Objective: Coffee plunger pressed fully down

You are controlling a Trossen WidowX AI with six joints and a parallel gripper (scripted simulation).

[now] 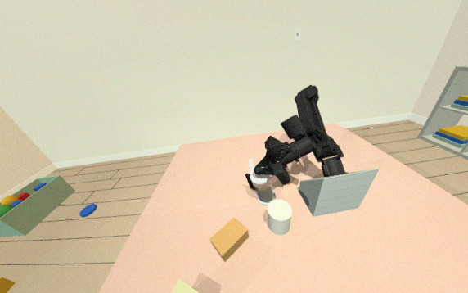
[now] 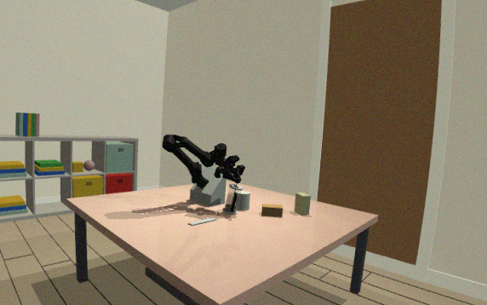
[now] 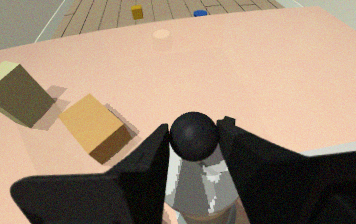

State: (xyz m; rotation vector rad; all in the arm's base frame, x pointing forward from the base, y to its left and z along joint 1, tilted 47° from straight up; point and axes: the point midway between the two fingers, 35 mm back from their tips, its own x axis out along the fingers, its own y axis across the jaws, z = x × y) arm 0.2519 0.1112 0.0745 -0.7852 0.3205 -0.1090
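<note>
Right now the coffee press is 1 cm behind my gripper tip, 2 cm to the right of it and 9 cm below it. Round my gripper tip: orange block (11 cm ahead, 17 cm to the left, 16 cm below).
</note>
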